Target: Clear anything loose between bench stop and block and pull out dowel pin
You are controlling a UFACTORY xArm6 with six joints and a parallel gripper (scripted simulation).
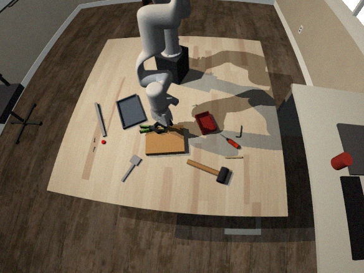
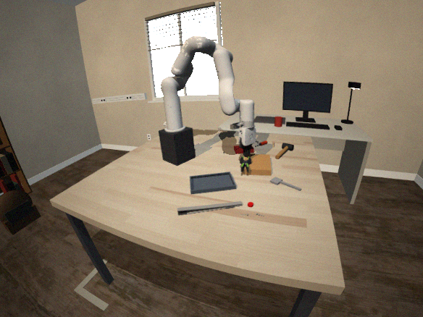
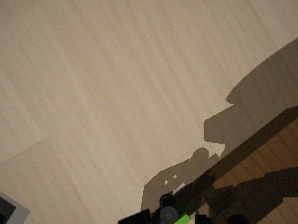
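Now: the dowel pin 2 cm below my hand. Round my hand: tan bench board: 5 cm ahead, 1 cm to the left, 6 cm below; then small wooden block: 4 cm below; then red bin: 10 cm behind, 19 cm to the left, 7 cm below.
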